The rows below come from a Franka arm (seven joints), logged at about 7 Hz.
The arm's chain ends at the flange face. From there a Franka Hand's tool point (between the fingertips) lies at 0.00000 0.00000 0.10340 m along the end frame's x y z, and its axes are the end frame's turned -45 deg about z.
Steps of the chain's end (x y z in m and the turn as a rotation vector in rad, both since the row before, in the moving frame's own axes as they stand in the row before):
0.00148, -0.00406, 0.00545, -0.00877, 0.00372, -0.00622
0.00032, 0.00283, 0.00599, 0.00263, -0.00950, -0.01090
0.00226, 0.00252, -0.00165, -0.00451, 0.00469, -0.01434
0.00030, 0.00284, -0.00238, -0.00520, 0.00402, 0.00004
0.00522, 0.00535, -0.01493, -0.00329, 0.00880, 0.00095
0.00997, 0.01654, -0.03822, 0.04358, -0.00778, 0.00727
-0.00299, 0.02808, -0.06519, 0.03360, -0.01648, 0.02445
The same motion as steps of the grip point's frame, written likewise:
0.00355, -0.00091, 0.00545, -0.00883, -0.00357, -0.00622
-0.00228, 0.00134, 0.00598, 0.00858, -0.00486, -0.01090
-0.00017, 0.00405, -0.00165, -0.00651, 0.00013, -0.01434
-0.00188, 0.00289, -0.00238, -0.00652, -0.00083, 0.00004
0.00031, 0.00836, -0.01493, -0.00855, 0.00390, 0.00095
-0.00202, 0.01500, -0.03832, 0.03632, 0.02531, 0.00727
-0.02067, 0.01410, -0.06526, 0.03541, 0.01211, 0.02445

